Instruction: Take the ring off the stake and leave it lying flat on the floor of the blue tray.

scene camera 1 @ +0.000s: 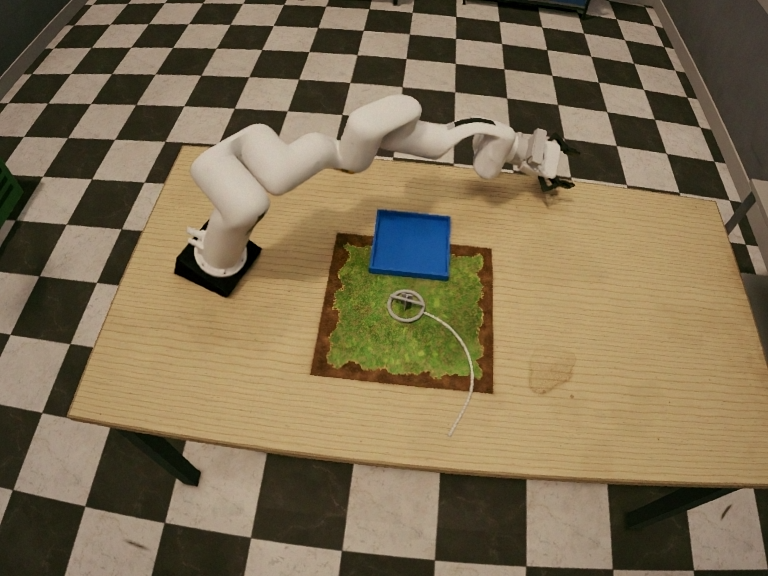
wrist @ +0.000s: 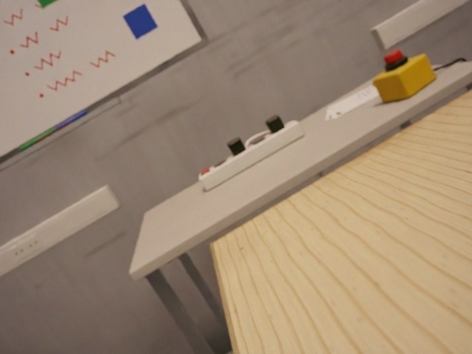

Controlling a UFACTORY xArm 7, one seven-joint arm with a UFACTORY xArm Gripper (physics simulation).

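Places are measured from the arm's base along level axes (x ahead, y left, z up), in metres.
Where they show: gripper, between the fingertips: (scene camera 1: 575,170); arm's base, origin of its link: (scene camera 1: 220,252).
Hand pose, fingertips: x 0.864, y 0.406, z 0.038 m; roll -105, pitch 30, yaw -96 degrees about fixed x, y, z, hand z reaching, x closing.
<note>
Each offset is from my fingertips to the top centre of the thing. "pt": to the spot under its first point. Level surfaces: height alone.
A grey ring @(pt 0.087 m down, 0.402 m back, 0.485 m right) (scene camera 1: 406,319) lies around a small dark stake @(0.051 m down, 0.408 m back, 0.449 m right) (scene camera 1: 406,303) on the grass-patterned mat in the scene view; a thin grey bar crosses it near the stake's top. A pale cord @(pt 0.097 m down, 0.258 m back, 0.531 m right) (scene camera 1: 466,347) runs from the ring's right side, curving past the mat's front edge. The empty blue tray @(0.076 m down, 0.416 m back, 0.265 m right) (scene camera 1: 410,244) sits just behind the ring, partly over the mat's back edge. My gripper (scene camera 1: 571,166) is open and empty, far to the right and behind the tray, above the table's back edge. Ring, stake, tray and fingers do not show in the wrist view.
The mat @(0.097 m down) (scene camera 1: 321,347) lies on the wooden table @(0.097 m down) (scene camera 1: 620,297) (wrist: 350,260). The arm stretches from its black base (scene camera 1: 204,280) across the table's back. In the wrist view, a grey side bench (wrist: 180,225) holds a power strip (wrist: 255,155) and a yellow box (wrist: 407,80) with a red button.
</note>
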